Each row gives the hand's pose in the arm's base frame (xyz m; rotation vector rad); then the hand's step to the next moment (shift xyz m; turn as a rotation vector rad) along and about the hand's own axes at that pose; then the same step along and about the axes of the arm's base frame.
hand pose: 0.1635 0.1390 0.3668 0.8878 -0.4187 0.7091
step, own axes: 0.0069 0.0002 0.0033 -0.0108 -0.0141 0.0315
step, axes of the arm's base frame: 0.0045 0.0000 0.0062 0.0010 -0.0360 0.0038
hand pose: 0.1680 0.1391 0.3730 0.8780 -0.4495 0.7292
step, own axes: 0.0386 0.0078 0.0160 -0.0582 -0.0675 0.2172
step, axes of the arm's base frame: 0.0194 0.0051 0.0375 -0.0036 -0.2289 0.0519
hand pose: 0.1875 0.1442 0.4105 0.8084 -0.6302 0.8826
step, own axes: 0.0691 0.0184 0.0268 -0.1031 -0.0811 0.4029
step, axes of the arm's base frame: 0.0146 0.0140 0.0736 -0.0420 -0.4056 0.1152
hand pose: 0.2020 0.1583 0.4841 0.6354 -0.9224 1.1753
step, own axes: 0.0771 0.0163 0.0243 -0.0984 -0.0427 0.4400
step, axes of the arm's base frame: -0.0138 0.0224 0.0782 -0.0882 -0.4228 0.1362
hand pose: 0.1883 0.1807 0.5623 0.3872 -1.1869 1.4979
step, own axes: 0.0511 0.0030 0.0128 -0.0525 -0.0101 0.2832
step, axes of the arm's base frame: -0.0234 0.0179 0.0438 -0.0755 -0.2638 0.0881
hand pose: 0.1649 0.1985 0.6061 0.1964 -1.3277 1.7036
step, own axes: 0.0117 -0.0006 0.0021 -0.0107 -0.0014 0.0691
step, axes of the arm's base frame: -0.0068 0.0048 0.0085 -0.0204 -0.0632 0.0221
